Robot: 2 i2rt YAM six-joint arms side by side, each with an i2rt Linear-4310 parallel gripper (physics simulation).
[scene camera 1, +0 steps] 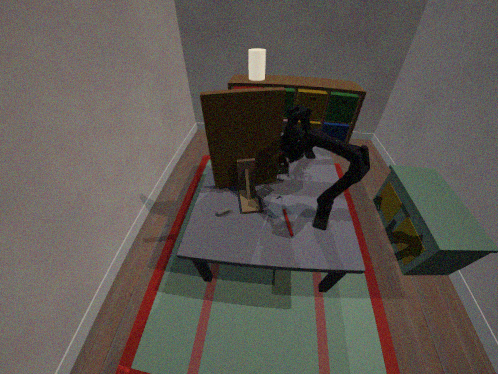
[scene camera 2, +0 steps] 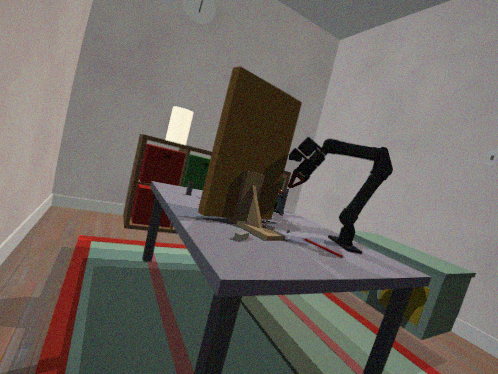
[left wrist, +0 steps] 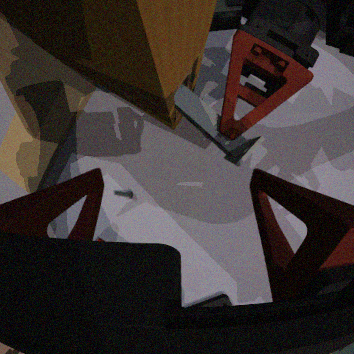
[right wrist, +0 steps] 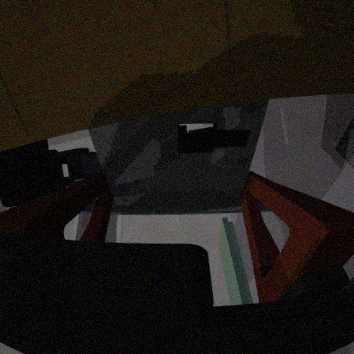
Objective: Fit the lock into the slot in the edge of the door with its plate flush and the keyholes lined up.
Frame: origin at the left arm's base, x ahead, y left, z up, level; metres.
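Seen in the pictures: left gripper, between the fingertips: (scene camera 1: 285,162) (scene camera 2: 289,187) (left wrist: 176,176) (right wrist: 65,134); right gripper, between the fingertips: (scene camera 1: 285,168) (scene camera 2: 281,201) (left wrist: 222,139) (right wrist: 176,177); left arm's base, origin of its link: (scene camera 1: 322,214) (scene camera 2: 343,244); right arm's base, origin of its link: (scene camera 1: 307,150).
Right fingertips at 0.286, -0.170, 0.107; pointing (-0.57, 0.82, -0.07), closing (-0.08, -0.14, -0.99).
Pixels of each thing's middle, then the offset from my right fingertips to it, as dx, dy, dz. "spot": a spot on its surface instead. Level surfaces: height alone.
- brown door, middle of its body: (scene camera 2: 254,152) (scene camera 1: 244,143) +0.208, +0.125, +0.193
- table, height of its surface: dz -0.107
- grey lock, middle of its body: (right wrist: 175,153) (left wrist: 209,125) (scene camera 2: 277,201) (scene camera 1: 282,168) +0.018, +0.007, -0.002
- door's wooden foot, a spot on its surface: (scene camera 2: 265,231) (scene camera 1: 247,204) spot: +0.121, +0.287, -0.089
- small block, middle of its body: (scene camera 2: 241,235) (scene camera 1: 223,211) +0.223, +0.383, -0.096
- red rod, middle of its body: (scene camera 2: 322,247) (scene camera 1: 287,221) -0.118, +0.295, -0.104
- screw, middle of its body: (left wrist: 122,193) -0.017, +0.150, -0.103
The brown door (scene camera 1: 245,130) (scene camera 2: 255,140) (left wrist: 175,45) (right wrist: 175,40) stands upright on the table (scene camera 1: 210,245) (scene camera 2: 300,270). My right gripper (right wrist: 176,177) is shut on the grey lock (right wrist: 165,182) (left wrist: 200,117), beside the door's vertical edge. In the right wrist view the door covers the lock's upper part; its dark keyhole cutout shows. In the left wrist view the lock's upper end passes behind the door's lower corner. The slot does not show, and I cannot tell whether the lock touches the door. My left gripper (left wrist: 176,176) (scene camera 2: 295,182) is open and empty, near the door edge.
The door's wooden foot (scene camera 1: 250,204) (scene camera 2: 265,231) sticks out across the table. A small block (scene camera 1: 223,212) (scene camera 2: 240,236) and a red rod (scene camera 1: 288,222) (scene camera 2: 324,248) lie near it. A screw (left wrist: 124,193) lies below my left fingers. A green cabinet (scene camera 1: 440,210) stands beside the table.
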